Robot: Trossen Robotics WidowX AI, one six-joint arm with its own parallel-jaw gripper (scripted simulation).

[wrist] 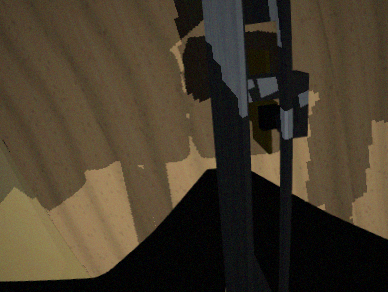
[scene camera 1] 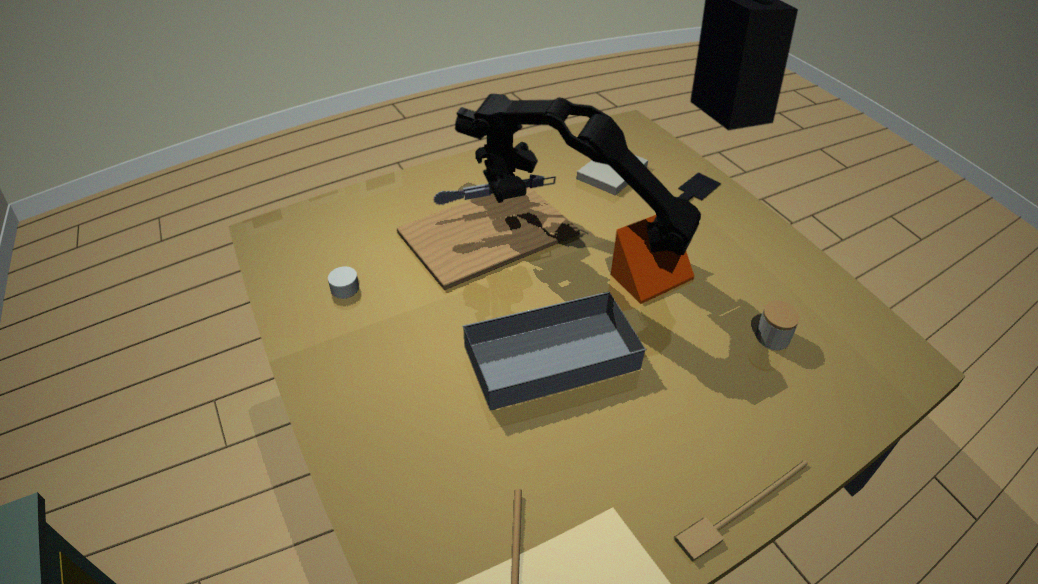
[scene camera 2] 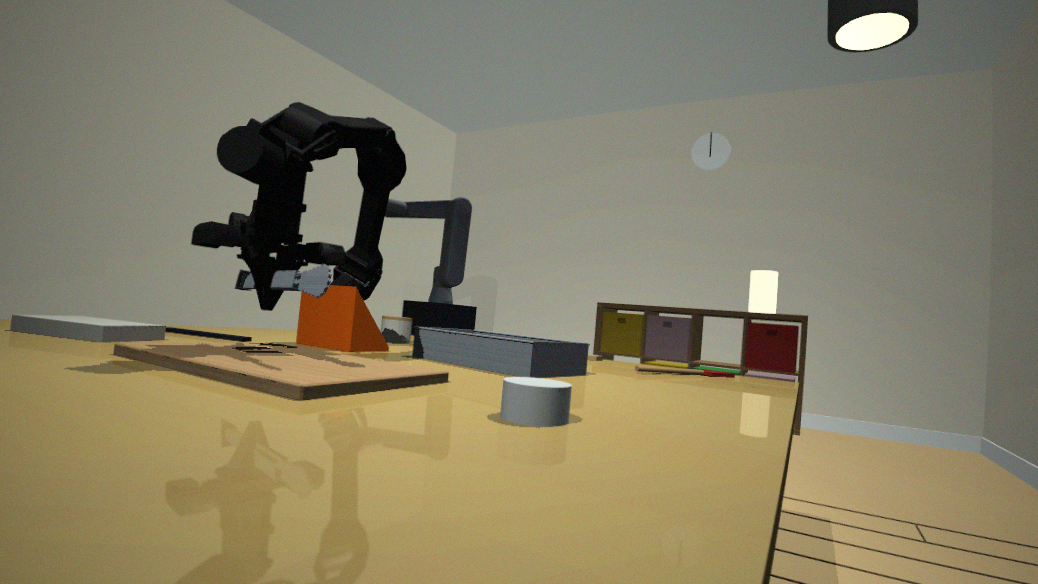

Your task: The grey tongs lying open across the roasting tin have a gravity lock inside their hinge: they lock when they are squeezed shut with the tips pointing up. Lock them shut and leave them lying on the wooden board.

Observation:
I see my gripper, a wood-topped jar, a wooden board and a dark grey roasting tin.
My gripper is seen too in the wrist view and in scene camera 1.

